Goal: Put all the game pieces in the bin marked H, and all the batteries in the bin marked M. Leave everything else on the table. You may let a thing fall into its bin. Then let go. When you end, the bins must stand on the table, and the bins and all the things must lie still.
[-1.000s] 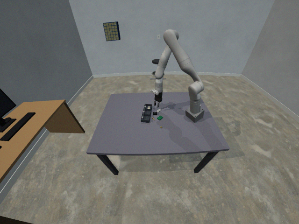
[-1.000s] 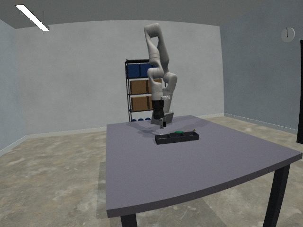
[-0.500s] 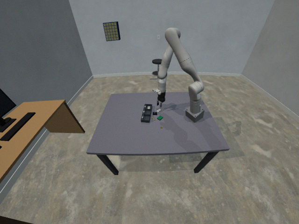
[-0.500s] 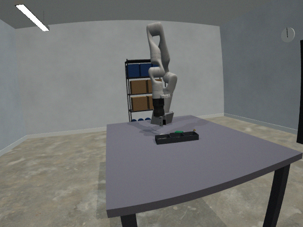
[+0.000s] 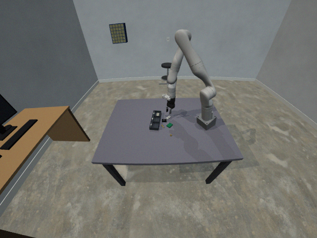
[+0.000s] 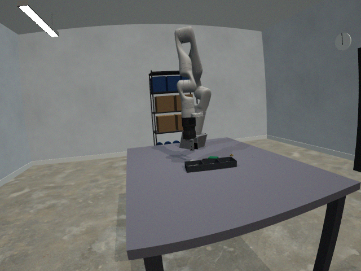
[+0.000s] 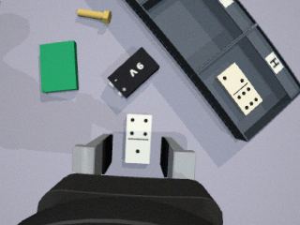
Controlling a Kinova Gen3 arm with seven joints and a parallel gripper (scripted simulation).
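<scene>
Now: hand 8 cm above the white domino. The rest, counted from my hand: cream domino (12 cm ahead, 2 cm to the right, 7 cm below); then green flat piece (2 cm behind, 11 cm to the left, 8 cm below); then black 9-volt battery (3 cm ahead, 5 cm to the left, 8 cm below).
</scene>
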